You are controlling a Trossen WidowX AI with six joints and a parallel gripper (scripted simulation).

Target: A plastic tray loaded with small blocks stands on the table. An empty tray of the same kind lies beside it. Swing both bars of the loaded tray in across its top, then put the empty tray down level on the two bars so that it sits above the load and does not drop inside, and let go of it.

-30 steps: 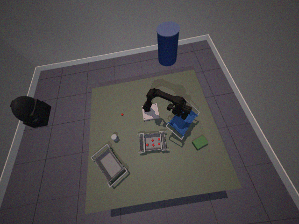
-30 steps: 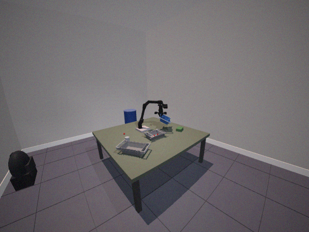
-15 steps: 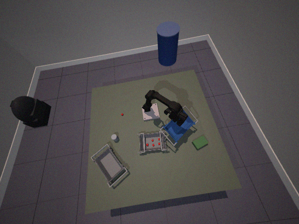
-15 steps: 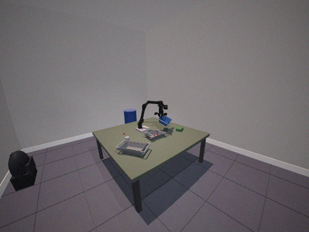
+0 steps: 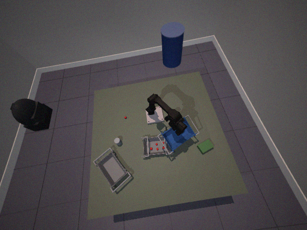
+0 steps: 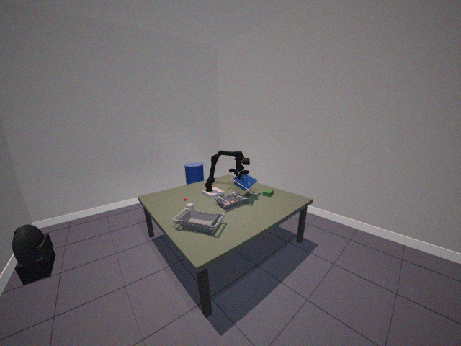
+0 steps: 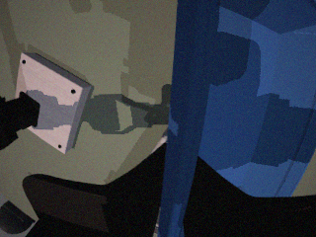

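My gripper tip is 70 mm short of the blue tray and 30 mm to the right of it. Also, from my gripper tip: green block: 270 mm to the left, 160 mm below, 160 mm ahead; red block: 470 mm to the right, 260 mm behind, 170 mm below.
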